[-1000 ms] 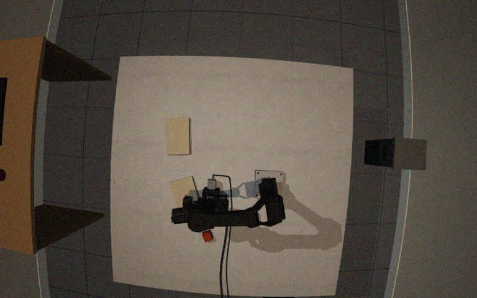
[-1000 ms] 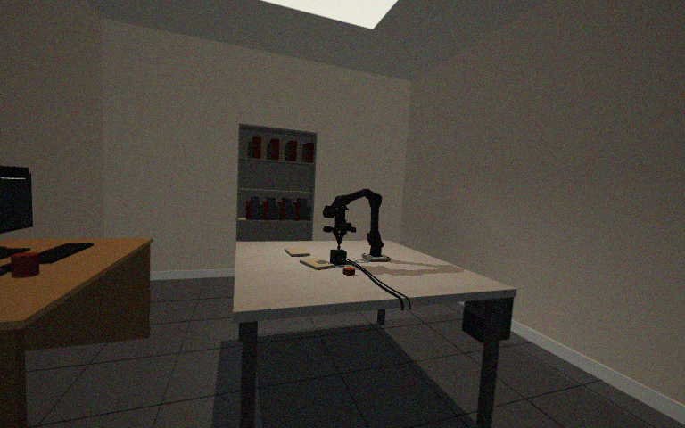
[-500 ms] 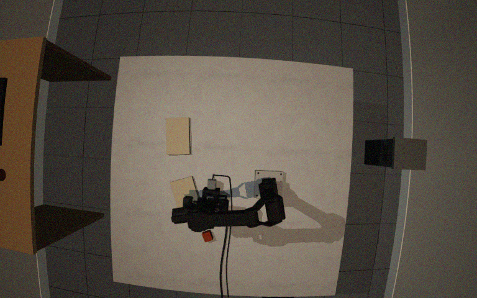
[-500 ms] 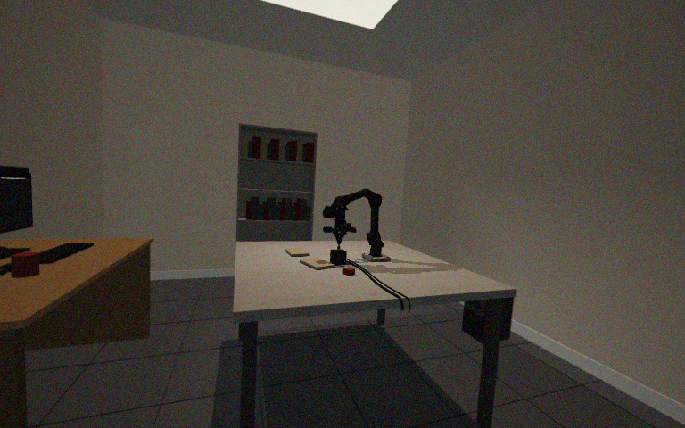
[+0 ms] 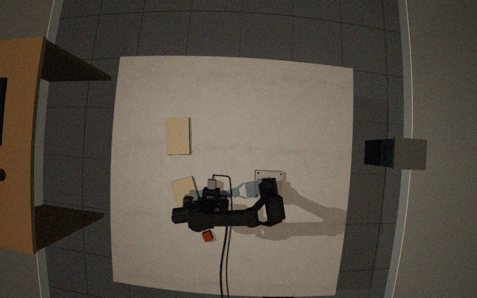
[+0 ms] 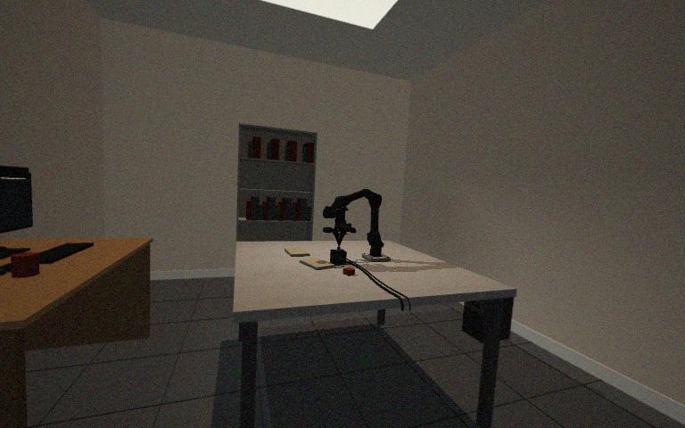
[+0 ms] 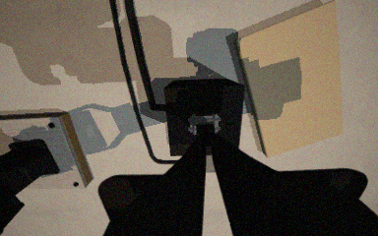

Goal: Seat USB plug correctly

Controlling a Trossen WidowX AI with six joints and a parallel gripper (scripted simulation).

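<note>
My gripper tip is now 4 cm above the metal socket. From my gripper tip the other things lie so: small red block (21 cm to the left, 10 cm below, 3 cm ahead).
</note>
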